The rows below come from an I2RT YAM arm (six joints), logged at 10 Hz.
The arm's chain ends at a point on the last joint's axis. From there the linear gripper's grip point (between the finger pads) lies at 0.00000 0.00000 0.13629 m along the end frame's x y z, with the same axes.
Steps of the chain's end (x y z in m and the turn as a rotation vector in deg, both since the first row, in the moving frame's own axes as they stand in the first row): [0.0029, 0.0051, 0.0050, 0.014, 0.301, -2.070]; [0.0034, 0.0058, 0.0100, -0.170, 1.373, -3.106]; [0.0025, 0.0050, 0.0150, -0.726, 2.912, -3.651]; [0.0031, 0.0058, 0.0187, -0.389, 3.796, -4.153]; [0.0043, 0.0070, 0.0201, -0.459, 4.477, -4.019]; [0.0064, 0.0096, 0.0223, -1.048, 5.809, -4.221]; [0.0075, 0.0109, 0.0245, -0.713, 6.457, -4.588]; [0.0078, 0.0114, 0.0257, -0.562, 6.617, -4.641]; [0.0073, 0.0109, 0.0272, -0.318, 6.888, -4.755]
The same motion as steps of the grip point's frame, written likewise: [0.0036, 0.0051, 0.0050, 0.014, 0.301, -2.070]; [0.0067, 0.0061, 0.0100, -0.170, 1.373, -3.106]; [0.0095, 0.0065, 0.0148, -0.726, 2.912, -3.651]; [0.0121, 0.0064, 0.0184, -0.389, 3.796, -4.153]; [0.0150, 0.0077, 0.0197, -0.459, 4.477, -4.019]; [0.0203, 0.0116, 0.0216, -1.048, 5.809, -4.221]; [0.0229, 0.0120, 0.0236, -0.713, 6.457, -4.588]; [0.0235, 0.0121, 0.0248, -0.562, 6.617, -4.641]; [0.0237, 0.0110, 0.0262, -0.318, 6.888, -4.755]
